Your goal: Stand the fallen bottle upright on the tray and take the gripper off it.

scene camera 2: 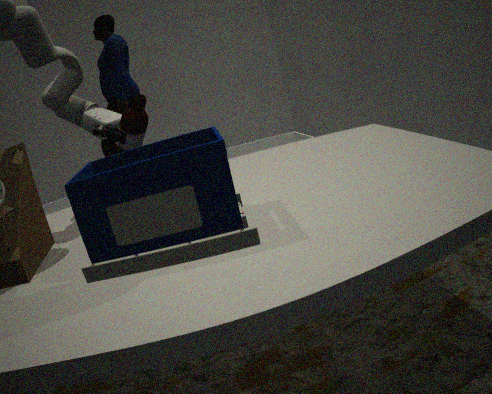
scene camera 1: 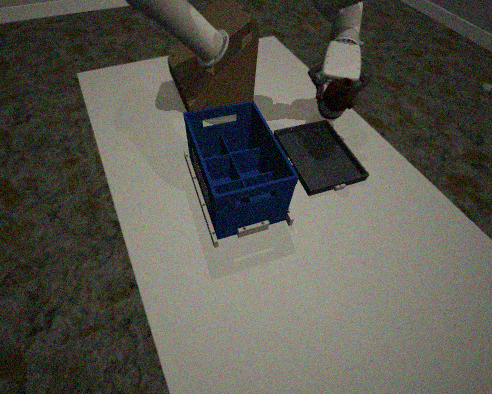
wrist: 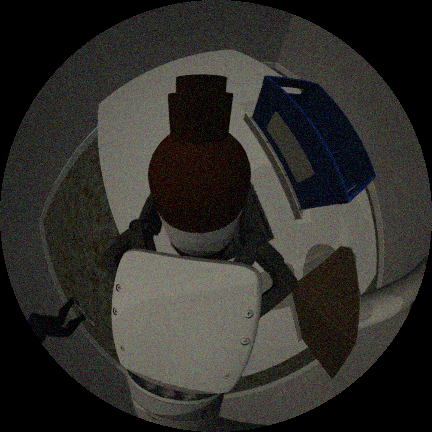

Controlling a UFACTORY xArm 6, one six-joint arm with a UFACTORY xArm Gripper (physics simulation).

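Seen in the pictures: gripper, fingertip midpoint: (scene camera 2: 134, 135) (scene camera 1: 335, 104); arm's base, link origin: (scene camera 1: 213, 49) (wrist: 353, 312).
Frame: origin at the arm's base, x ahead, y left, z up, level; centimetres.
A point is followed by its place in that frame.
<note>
The bottle (scene camera 1: 341, 94) @[x 43.2, y 13.8, z 7.6 cm] (scene camera 2: 134, 116) @[x 40.7, y 12.9, z 6.3 cm] (wrist: 200, 175) @[x 39.0, y 16.5, z 8.4 cm] has a dark red-brown body and neck and a pale band low down. It is off the tray and looks close to upright with some tilt, neck up. My gripper (scene camera 1: 338, 98) @[x 39.7, y 16.9, z 1.5 cm] (scene camera 2: 126, 139) @[x 39.7, y 16.9, z 1.5 cm] (wrist: 201, 194) @[x 39.7, y 16.9, z 1.5 cm] is shut on the bottle around its lower part, coming from the side. The black tray (scene camera 1: 327, 162) @[x 44.4, y 17.2, z -16.3 cm] lies flat on the table beside the crate; in scene camera 1 the bottle shows past its far edge. The crate hides the tray and the bottle's base in scene camera 2.
A blue divided crate (scene camera 1: 255, 207) @[x 54.6, y -14.3, z -6.9 cm] (scene camera 2: 155, 215) @[x 40.4, y -21.8, z -8.2 cm] (wrist: 300, 150) @[x 39.9, y -3.1, z -5.5 cm] stands beside the tray, with low rails around its foot. A brown box (scene camera 1: 230, 75) @[x 10.7, y 0.7, z -3.0 cm] (scene camera 2: 25, 220) @[x 10.3, y -3.4, z -6.4 cm] (wrist: 327, 310) @[x 11.5, y 7.9, z -1.0 cm] stands behind it, with a pale cylindrical arm (scene camera 1: 192, 32) @[x 3.9, y -8.0, z 8.2 cm] (wrist: 385, 306) near it. A person (scene camera 2: 117, 65) stands beyond the table.
</note>
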